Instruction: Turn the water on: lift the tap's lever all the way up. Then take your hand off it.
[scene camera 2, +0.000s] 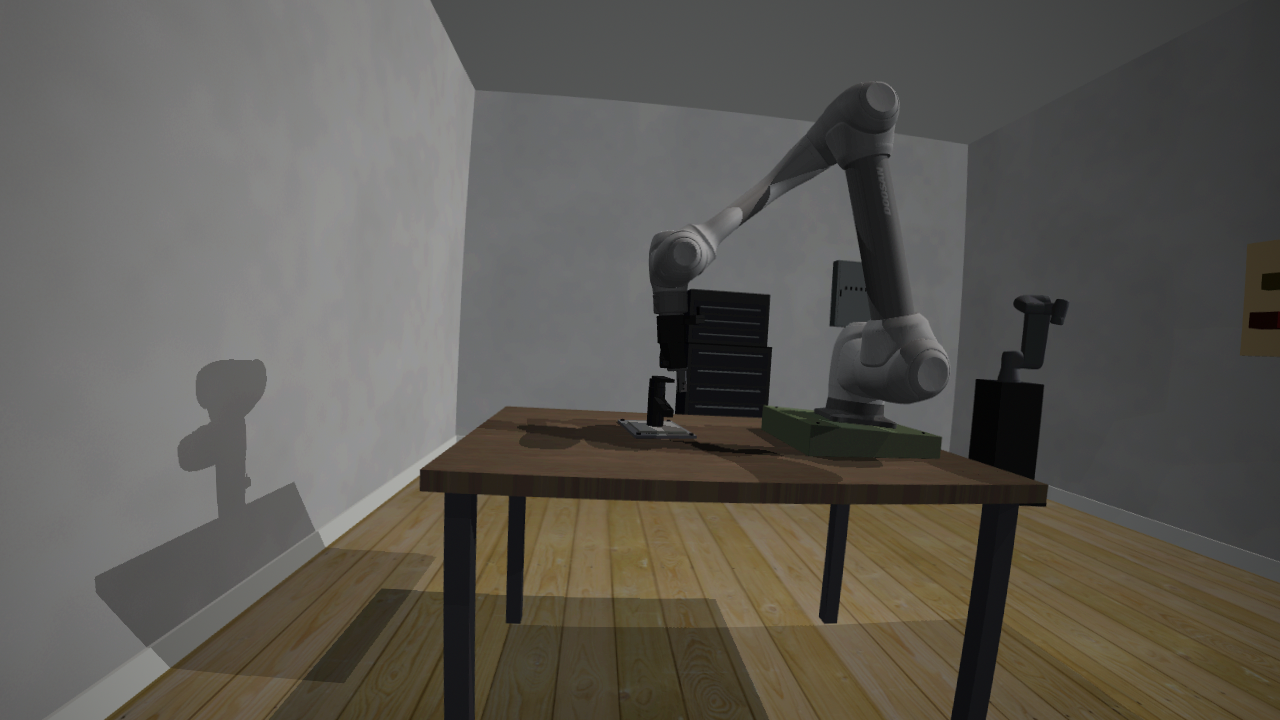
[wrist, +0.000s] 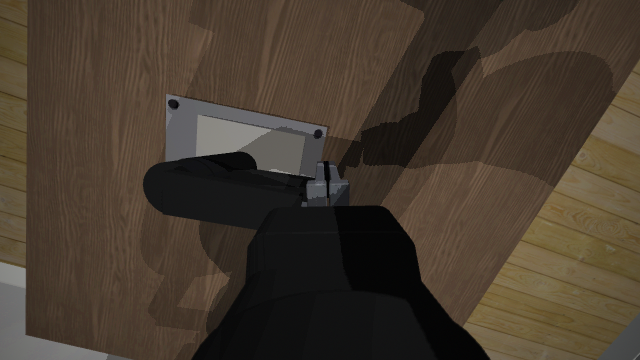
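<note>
The black tap stands upright on its pale base plate. Its lever is the flat bar on top and looks about level in the scene view. In the wrist view it reaches right toward the fingers, with its near end partly hidden by the gripper body. The rounded spout shows beyond it. My gripper is shut and empty, pointing down. Its fingertips are close beside the lever's free end; whether they touch it I cannot tell.
The wooden table carries the tap's plate and the green base block under the arm, on the right. A dark drawer cabinet stands behind the table. A black pedestal with a small arm stands at the right.
</note>
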